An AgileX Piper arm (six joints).
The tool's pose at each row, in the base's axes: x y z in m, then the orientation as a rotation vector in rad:
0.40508 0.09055 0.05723 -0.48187 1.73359 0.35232
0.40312 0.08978 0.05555 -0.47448 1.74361 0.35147
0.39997 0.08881 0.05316 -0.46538 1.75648 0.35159
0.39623 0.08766 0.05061 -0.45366 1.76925 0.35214
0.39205 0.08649 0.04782 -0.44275 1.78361 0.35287
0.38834 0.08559 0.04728 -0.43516 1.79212 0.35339
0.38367 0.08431 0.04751 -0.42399 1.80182 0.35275
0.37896 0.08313 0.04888 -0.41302 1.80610 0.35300
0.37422 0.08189 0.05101 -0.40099 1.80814 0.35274
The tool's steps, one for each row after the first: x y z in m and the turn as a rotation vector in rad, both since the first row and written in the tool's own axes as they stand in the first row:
0.00208 0.00035 -0.00168 0.00484 0.00776 0.00683
0.00508 0.00114 -0.00431 0.00999 0.01775 0.01600
0.00836 0.00207 -0.00750 0.01627 0.02700 0.02700
0.01196 0.00321 -0.01102 0.02195 0.03800 0.03799
0.01324 0.00430 -0.01449 0.02586 0.04426 0.04524
0.01399 0.00551 -0.01913 0.03251 0.05096 0.05441
0.01361 0.00680 -0.02399 0.03842 0.05249 0.06252
0.01251 0.00804 -0.02907 0.04523 0.05172 0.07045

